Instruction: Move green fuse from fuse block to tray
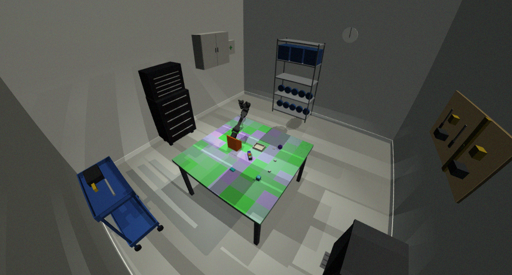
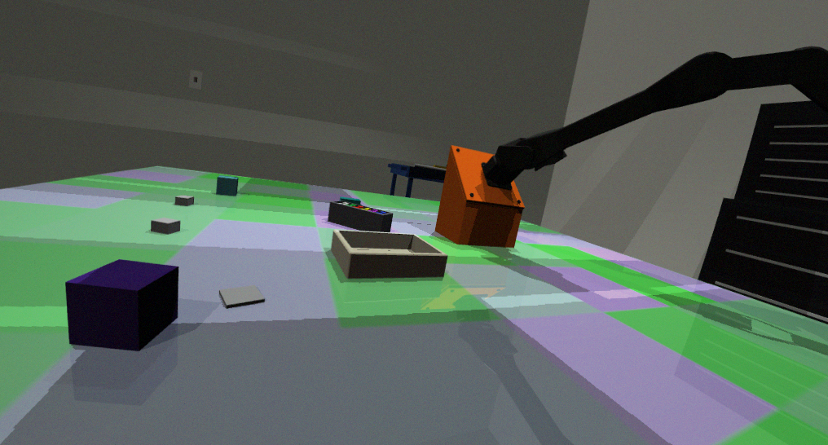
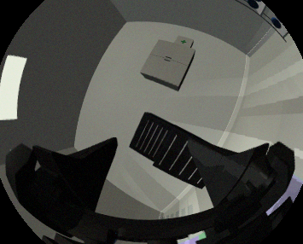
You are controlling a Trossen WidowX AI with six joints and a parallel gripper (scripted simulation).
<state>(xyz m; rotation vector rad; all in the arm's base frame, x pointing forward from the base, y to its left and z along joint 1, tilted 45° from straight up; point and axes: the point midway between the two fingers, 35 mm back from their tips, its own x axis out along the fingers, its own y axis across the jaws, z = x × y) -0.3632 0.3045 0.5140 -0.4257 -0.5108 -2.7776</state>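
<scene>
Right now my gripper tip is 840 mm short of the flat grey tile, 300 mm to the left of it and 290 mm above it. Round my gripper tip: beige tray (680 mm ahead, 410 mm to the right, 290 mm below); then green fuse (700 mm ahead, 620 mm to the right, 270 mm below); then purple cube (900 mm ahead, 270 mm below, 250 mm to the right).
</scene>
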